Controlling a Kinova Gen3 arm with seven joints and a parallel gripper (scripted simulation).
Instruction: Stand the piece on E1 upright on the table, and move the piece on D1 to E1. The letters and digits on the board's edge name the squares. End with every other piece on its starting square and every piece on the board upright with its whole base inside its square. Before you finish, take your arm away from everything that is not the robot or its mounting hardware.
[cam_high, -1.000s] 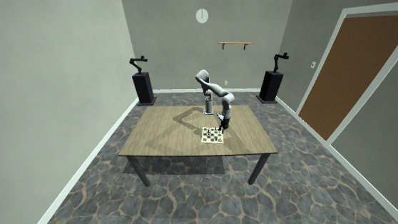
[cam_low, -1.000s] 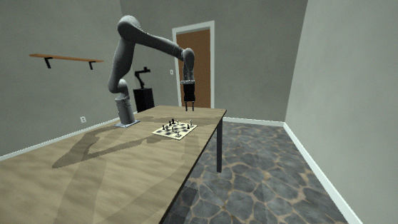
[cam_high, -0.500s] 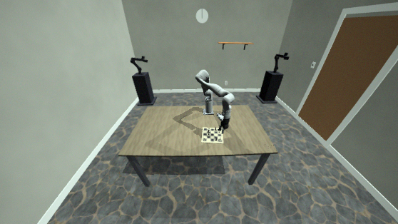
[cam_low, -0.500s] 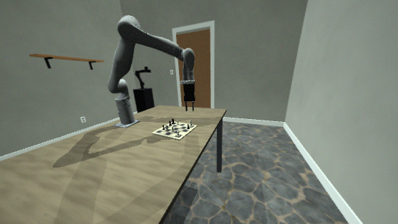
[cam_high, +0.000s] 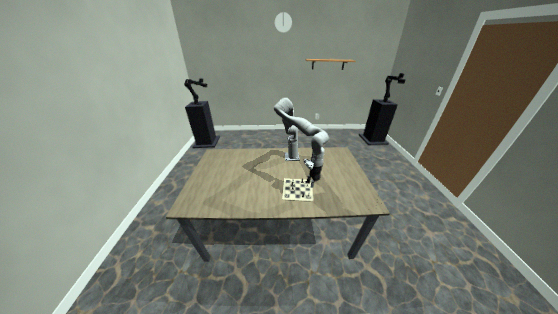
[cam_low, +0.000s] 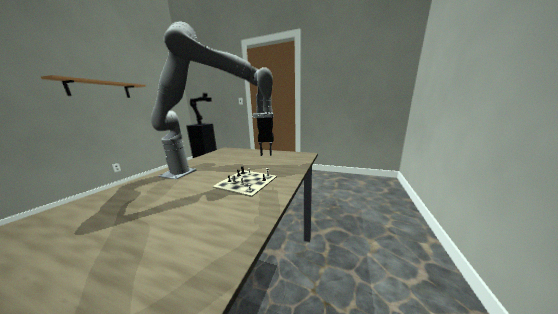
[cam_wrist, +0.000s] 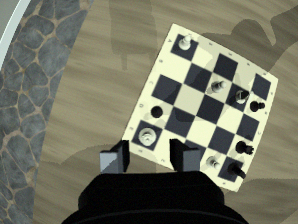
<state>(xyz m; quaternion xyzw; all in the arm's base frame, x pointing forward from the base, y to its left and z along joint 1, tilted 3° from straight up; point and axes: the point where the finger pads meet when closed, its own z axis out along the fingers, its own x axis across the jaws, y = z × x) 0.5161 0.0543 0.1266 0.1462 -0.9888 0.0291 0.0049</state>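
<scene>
The white piece lies 110 mm below my hand. Also, from my hand: chessboard 130 mm below, 80 mm behind, 70 mm to the right.
</scene>
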